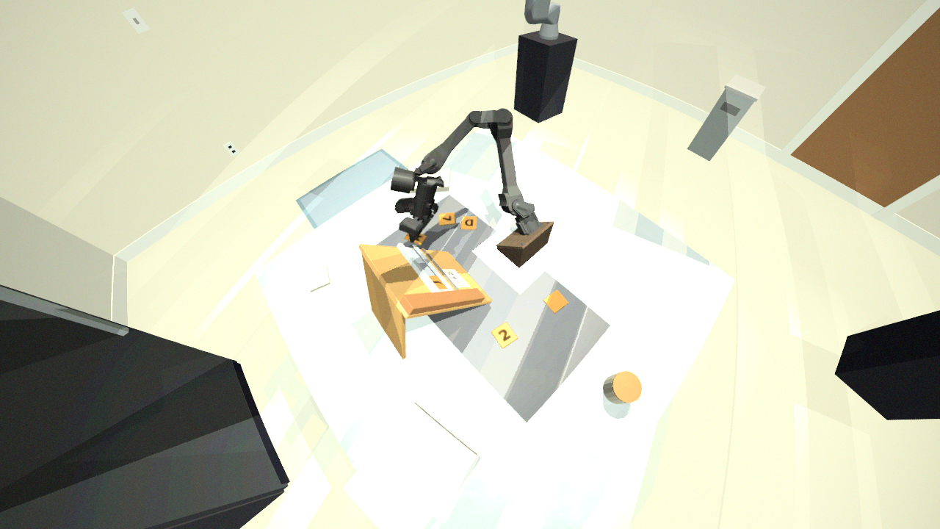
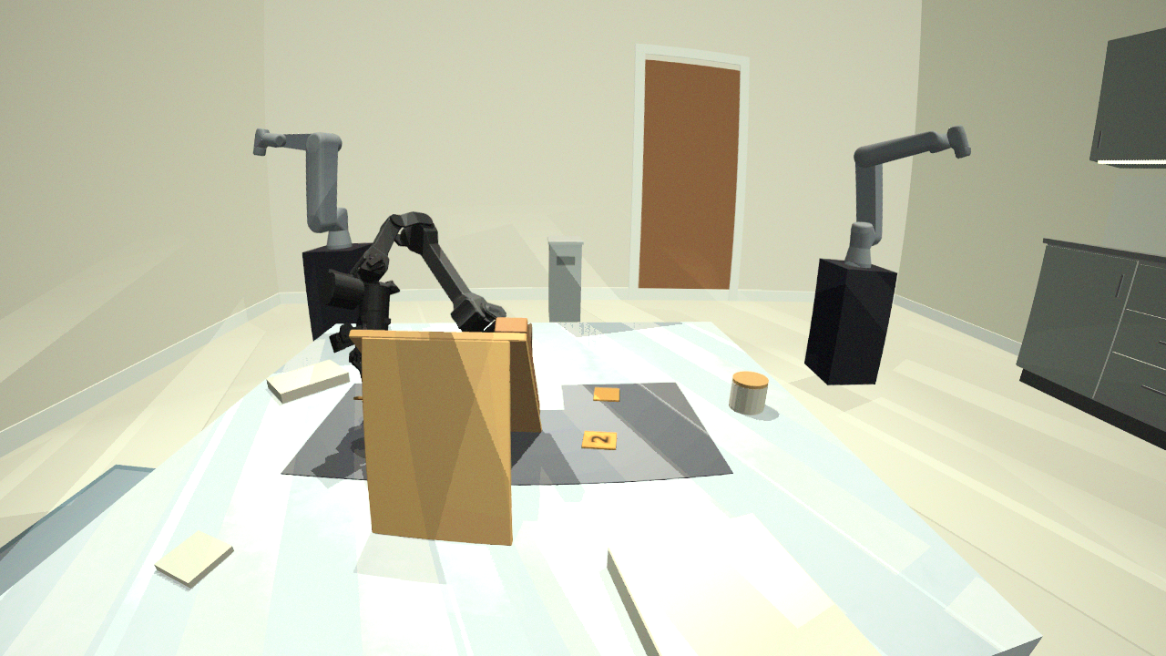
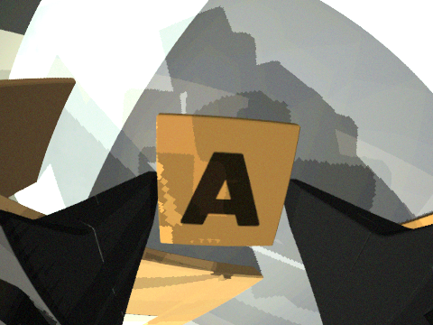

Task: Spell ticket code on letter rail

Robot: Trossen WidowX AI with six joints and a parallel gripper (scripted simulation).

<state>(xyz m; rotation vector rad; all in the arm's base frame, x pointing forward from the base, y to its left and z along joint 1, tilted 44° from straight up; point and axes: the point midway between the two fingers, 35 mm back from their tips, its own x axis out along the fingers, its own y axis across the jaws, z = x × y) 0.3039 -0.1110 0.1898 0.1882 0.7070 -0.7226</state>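
Right now the white ticket is 200 mm to the left of my gripper tip, 20 mm behind it and 10 mm below it. Also, from my gripper tip: grey mat 230 mm to the left, 120 mm behind, 90 mm below; then pale pad 360 mm ahead, 140 mm to the right, 80 mm below; then round tan-lidded canister 730 mm to the left, 190 mm behind, 50 mm below.
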